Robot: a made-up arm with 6 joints. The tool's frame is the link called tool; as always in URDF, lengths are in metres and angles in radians.
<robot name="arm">
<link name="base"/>
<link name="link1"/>
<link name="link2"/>
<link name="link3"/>
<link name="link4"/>
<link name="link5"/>
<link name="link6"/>
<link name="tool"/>
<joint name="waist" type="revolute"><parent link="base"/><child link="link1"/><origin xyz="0.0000 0.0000 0.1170" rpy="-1.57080 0.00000 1.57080"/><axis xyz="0 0 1"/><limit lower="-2.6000" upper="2.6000"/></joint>
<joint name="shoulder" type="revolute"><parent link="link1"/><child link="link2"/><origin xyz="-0.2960 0.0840 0.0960" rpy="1.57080 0.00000 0.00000"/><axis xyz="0 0 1"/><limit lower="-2.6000" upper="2.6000"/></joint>
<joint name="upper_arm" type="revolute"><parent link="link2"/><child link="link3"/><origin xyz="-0.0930 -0.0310 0.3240" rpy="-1.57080 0.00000 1.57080"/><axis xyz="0 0 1"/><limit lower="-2.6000" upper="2.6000"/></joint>
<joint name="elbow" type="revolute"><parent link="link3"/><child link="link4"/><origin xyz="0.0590 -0.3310 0.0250" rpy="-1.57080 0.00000 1.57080"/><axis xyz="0 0 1"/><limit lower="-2.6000" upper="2.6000"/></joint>
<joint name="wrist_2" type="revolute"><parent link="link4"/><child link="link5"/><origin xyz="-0.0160 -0.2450 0.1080" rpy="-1.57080 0.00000 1.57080"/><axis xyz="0 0 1"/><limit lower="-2.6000" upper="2.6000"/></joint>
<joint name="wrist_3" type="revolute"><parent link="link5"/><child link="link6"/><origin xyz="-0.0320 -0.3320 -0.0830" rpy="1.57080 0.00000 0.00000"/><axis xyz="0 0 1"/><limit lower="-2.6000" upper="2.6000"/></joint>
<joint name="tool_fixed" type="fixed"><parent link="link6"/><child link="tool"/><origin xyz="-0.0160 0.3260 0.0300" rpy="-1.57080 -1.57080 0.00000"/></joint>
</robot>
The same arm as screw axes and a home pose.
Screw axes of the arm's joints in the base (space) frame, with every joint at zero. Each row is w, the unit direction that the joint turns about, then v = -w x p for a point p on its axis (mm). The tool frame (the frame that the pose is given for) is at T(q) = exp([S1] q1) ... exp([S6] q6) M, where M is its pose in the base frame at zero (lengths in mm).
S1: w -1 0 0 v 0 -117 0
S2: w 0 0 1 v -296 96 0
S3: w 0 -1 0 v 357 0 65
S4: w 1 0 0 v 0 688 414
S5: w 0 0 1 v -659 16 0
S6: w 1 0 0 v 0 621 691
M =
1 -0.000007 -0.000004 346
0.000007 1 -0.000004 -707
0.000004 0.000004 1 947
0 0 0 1
Joint limits (deg, base to tool): -148.97..148.97 -148.97..148.97 -148.97..148.97 -148.97..148.97 -148.97..148.97 -148.97..148.97

